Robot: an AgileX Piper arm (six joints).
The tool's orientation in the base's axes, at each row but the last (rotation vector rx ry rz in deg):
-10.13 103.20 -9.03
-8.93 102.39 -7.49
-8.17 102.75 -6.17
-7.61 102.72 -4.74
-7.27 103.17 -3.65
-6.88 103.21 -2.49
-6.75 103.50 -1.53
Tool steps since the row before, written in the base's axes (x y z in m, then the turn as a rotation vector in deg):
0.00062 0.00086 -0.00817 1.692 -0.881 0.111
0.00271 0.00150 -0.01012 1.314 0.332 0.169
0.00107 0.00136 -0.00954 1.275 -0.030 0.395
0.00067 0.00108 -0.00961 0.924 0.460 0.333
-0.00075 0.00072 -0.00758 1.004 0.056 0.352
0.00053 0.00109 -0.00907 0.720 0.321 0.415
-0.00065 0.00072 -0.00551 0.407 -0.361 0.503
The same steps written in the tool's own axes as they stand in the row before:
0.00745 0.00246 0.00250 -0.318 -0.945 1.630
0.00887 0.00313 0.00486 -0.505 0.252 1.244
0.00874 0.00273 0.00319 -0.658 -0.138 1.153
0.00899 0.00227 0.00282 -0.587 0.371 0.833
0.00741 0.00160 0.00105 -0.575 -0.036 0.896
0.00855 0.00191 0.00266 -0.599 0.238 0.615
0.00542 0.00121 0.00071 -0.547 -0.427 0.259

